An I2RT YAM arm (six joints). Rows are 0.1 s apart.
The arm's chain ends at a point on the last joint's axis. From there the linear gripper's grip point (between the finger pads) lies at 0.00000 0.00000 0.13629 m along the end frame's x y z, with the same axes.
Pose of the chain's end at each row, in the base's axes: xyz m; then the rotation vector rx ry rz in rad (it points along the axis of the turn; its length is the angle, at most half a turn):
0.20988 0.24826 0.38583 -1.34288 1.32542 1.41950
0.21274 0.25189 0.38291 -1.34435 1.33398 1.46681
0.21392 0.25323 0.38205 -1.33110 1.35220 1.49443
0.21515 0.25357 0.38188 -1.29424 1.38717 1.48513
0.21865 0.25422 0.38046 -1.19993 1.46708 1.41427
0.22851 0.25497 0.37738 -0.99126 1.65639 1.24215
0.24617 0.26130 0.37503 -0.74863 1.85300 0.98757
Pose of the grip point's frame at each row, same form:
0.18399 0.38148 0.37324 -1.34288 1.32542 1.41950
0.18303 0.38441 0.37145 -1.34435 1.33398 1.46681
0.18337 0.38562 0.37134 -1.33110 1.35220 1.49443
0.18892 0.38685 0.37082 -1.29424 1.38717 1.48513
0.20707 0.38933 0.36677 -1.19993 1.46708 1.41427
0.24918 0.38753 0.35340 -0.99126 1.65639 1.24215
0.30309 0.37840 0.33475 -0.74863 1.85300 0.98757

